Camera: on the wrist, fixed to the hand. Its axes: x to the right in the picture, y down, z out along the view.
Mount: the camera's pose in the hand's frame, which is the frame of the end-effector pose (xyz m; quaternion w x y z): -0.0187 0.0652 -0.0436 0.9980 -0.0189 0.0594 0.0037
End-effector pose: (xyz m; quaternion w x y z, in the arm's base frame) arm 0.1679 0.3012 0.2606 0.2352 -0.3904 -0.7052 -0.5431
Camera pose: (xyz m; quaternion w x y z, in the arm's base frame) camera 0.2274 0.2611 0.2975 0.2713 -0.3644 -0.6781 -0.5777
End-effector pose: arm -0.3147 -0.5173 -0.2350 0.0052 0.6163 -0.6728 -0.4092
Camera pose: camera -0.3417 -0.5316 -0.1604 0.0583 0.6368 -0.6657 -0.3845
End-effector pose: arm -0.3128 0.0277 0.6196 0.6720 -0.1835 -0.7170 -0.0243
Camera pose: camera -0.2513 0.0718 0.5918 0.7099 -0.1971 -0.6746 -0.0462
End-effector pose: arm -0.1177 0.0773 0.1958 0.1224 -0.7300 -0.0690 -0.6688
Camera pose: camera -0.1441 0.0040 0.1749 0.1149 -0.6914 -0.0463 -0.7117
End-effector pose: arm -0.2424 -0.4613 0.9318 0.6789 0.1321 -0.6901 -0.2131
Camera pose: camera -0.1913 -0.4005 0.9457 0.7219 0.1291 -0.6449 -0.2154
